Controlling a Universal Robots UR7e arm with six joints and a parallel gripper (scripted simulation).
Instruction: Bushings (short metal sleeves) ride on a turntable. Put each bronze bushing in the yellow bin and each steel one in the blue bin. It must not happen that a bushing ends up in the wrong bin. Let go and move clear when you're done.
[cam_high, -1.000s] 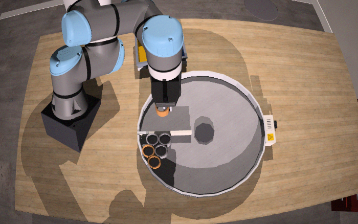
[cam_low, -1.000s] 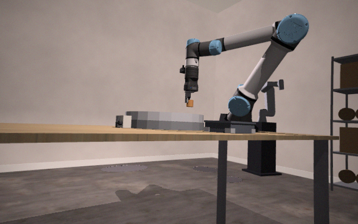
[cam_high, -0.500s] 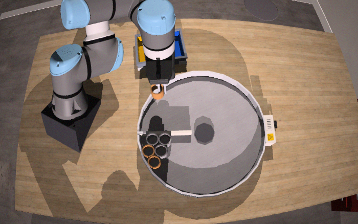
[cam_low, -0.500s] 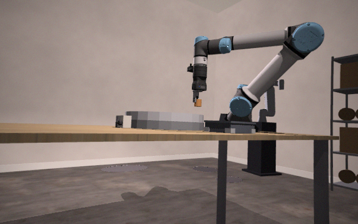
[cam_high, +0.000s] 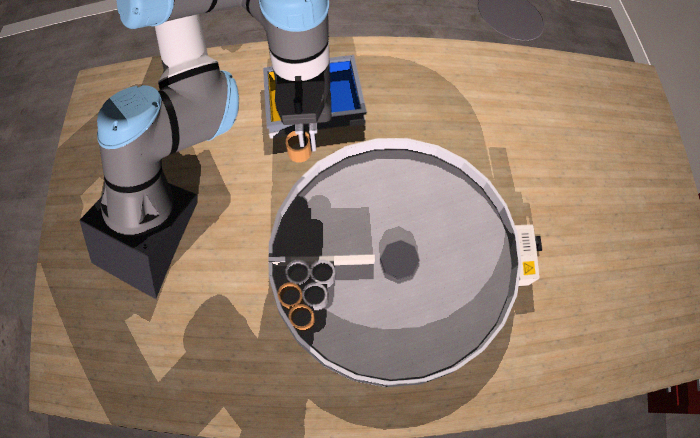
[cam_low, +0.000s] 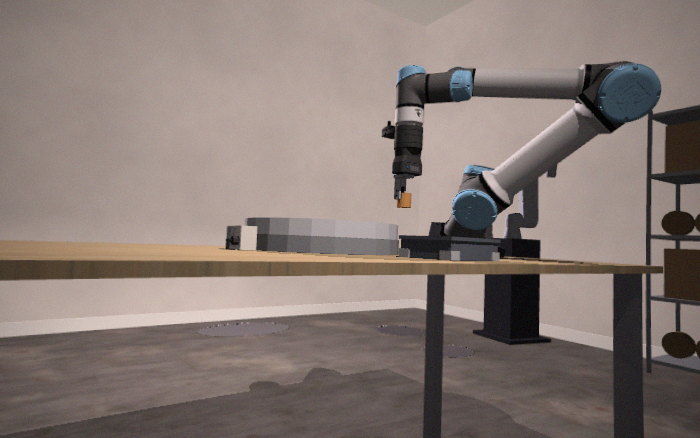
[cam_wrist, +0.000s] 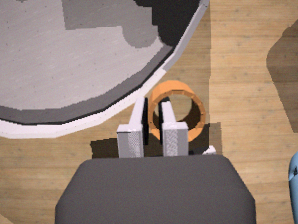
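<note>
My gripper is now 3 cm past the bin, 18 cm to the right of it and 14 cm above it. Round my hand: turntable: 17 cm ahead, 14 cm to the right, 11 cm below.
</note>
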